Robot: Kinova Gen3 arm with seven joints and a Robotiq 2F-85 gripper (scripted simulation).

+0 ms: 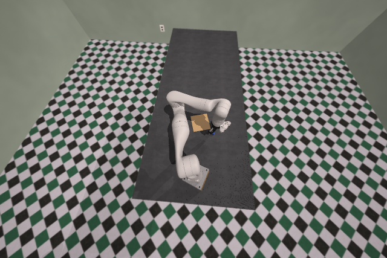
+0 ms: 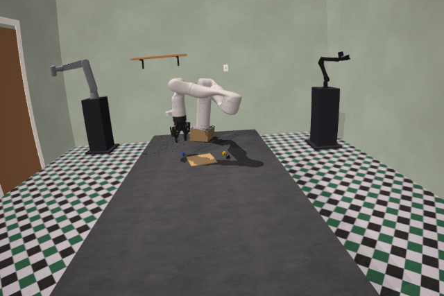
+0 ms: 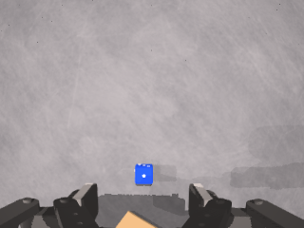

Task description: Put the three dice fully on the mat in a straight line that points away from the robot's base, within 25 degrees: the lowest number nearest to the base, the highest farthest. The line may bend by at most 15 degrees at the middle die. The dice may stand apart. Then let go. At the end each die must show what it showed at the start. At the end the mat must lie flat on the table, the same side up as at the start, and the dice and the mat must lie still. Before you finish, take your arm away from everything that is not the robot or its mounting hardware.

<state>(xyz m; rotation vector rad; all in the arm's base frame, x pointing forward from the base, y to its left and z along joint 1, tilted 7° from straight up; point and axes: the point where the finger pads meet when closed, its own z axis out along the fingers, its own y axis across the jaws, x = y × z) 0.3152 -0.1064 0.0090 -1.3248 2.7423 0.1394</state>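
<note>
Right now my hand is 9 cm above the blue die. Round my hand: black die: 26 cm to the left, 9 cm below, 8 cm ahead; yellow die: 24 cm to the left, 9 cm below, 2 cm ahead; tan mat: 11 cm to the left, 9 cm below, 8 cm ahead.
</note>
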